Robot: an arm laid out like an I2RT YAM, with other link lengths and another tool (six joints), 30 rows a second.
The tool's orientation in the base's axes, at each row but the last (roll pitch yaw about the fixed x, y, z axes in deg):
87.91 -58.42 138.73
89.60 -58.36 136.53
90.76 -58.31 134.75
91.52 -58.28 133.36
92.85 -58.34 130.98
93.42 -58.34 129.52
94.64 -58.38 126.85
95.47 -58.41 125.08
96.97 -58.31 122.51
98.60 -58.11 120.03
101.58 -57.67 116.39
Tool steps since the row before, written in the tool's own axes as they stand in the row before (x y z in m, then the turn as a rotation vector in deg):
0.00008 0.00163 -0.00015 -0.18 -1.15 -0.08
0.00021 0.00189 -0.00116 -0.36 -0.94 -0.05
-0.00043 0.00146 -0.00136 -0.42 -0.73 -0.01
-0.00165 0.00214 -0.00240 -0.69 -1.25 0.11
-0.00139 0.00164 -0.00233 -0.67 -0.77 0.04
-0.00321 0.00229 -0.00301 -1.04 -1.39 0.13
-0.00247 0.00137 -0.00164 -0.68 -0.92 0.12
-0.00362 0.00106 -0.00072 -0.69 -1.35 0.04
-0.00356 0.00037 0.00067 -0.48 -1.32 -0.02
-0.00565 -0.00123 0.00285 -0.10 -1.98 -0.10
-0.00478 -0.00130 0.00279 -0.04 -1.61 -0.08
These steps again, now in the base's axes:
0.00087 -0.00104 0.00092 -0.69 0.56 -0.76
0.00028 -0.00188 0.00117 -0.47 0.39 -0.80
0.00009 -0.00200 0.00041 -0.30 0.27 -0.74
0.00018 -0.00360 -0.00025 -0.43 0.56 -1.25
-0.00024 -0.00315 -0.00026 -0.20 0.23 -0.97
0.00020 -0.00474 -0.00144 -0.37 0.52 -1.62
0.00032 -0.00297 -0.00132 -0.22 0.37 -1.06
0.00114 -0.00269 -0.00249 -0.52 0.59 -1.29
0.00173 -0.00140 -0.00288 -0.61 0.63 -1.10
0.00308 -0.00006 -0.00566 -1.14 1.18 -1.11
0.00266 0.00020 -0.00502 -0.94 0.98 -0.87

